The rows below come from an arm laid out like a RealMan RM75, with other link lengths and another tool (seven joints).
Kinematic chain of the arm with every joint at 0, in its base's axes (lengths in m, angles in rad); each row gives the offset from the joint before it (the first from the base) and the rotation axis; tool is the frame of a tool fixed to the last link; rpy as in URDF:
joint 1: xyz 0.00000 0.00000 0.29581 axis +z
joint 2: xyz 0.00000 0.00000 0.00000 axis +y
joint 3: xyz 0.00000 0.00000 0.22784 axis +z
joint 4: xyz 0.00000 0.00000 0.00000 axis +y
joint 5: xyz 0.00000 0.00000 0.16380 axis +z
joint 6: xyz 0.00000 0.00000 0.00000 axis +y
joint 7: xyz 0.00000 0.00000 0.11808 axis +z
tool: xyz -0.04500 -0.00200 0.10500 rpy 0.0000 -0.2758 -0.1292
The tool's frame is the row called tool.
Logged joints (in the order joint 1, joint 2, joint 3, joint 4, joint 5, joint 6, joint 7), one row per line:
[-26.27, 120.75, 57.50, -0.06, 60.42, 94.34, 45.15]
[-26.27, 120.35, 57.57, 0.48, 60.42, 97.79, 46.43]
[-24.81, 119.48, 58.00, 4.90, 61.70, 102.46, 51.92]
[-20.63, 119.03, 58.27, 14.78, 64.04, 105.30, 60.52]
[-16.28, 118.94, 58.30, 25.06, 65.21, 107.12, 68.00]
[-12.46, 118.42, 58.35, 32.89, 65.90, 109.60, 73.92]
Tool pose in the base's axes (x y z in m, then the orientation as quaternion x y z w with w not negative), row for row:
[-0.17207, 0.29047, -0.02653, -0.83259, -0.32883, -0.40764, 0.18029]
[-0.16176, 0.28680, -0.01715, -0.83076, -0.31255, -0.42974, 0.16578]
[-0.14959, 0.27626, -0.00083, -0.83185, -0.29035, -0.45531, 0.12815]
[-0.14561, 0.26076, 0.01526, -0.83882, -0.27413, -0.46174, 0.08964]
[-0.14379, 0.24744, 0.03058, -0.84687, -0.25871, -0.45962, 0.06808]
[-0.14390, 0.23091, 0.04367, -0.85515, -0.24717, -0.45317, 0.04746]
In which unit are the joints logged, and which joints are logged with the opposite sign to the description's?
The joints are logged in degrees. Opposite sign: joint 2, joint 7.
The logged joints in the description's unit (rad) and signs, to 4 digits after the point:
[-0.4585, -2.1075, 1.0036, -0.0010, 1.0545, 1.6465, -0.7880]
[-0.4585, -2.1005, 1.0048, 0.0084, 1.0545, 1.7068, -0.8104]
[-0.4330, -2.0853, 1.0123, 0.0855, 1.0769, 1.7883, -0.9062]
[-0.3601, -2.0775, 1.0170, 0.2580, 1.1177, 1.8378, -1.0563]
[-0.2841, -2.0759, 1.0175, 0.4374, 1.1381, 1.8696, -1.1868]
[-0.2175, -2.0668, 1.0184, 0.5740, 1.1502, 1.9129, -1.2901]

